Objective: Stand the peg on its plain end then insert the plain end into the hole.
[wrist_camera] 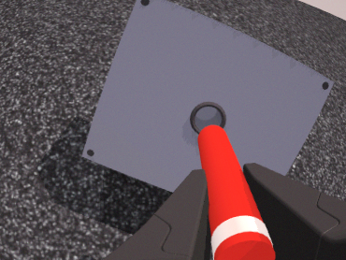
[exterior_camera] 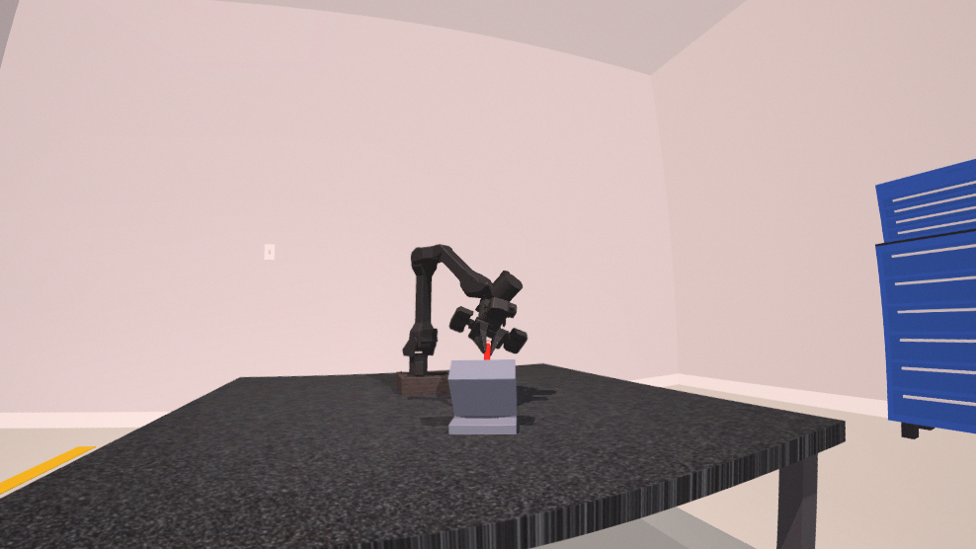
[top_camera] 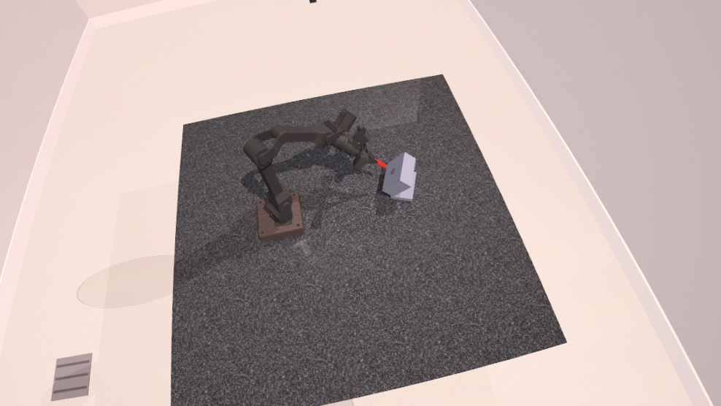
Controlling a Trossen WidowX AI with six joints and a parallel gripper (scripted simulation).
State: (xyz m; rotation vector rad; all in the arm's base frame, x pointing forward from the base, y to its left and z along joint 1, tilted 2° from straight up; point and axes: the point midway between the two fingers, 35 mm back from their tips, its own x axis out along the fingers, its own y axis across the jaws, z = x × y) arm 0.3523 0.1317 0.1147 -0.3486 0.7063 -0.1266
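My gripper tip is now 80 mm short of the grey sloped panel, 30 mm to the left of it and 60 mm above it. From my gripper tip the other things lie so: red peg (10 mm behind, 10 mm above).
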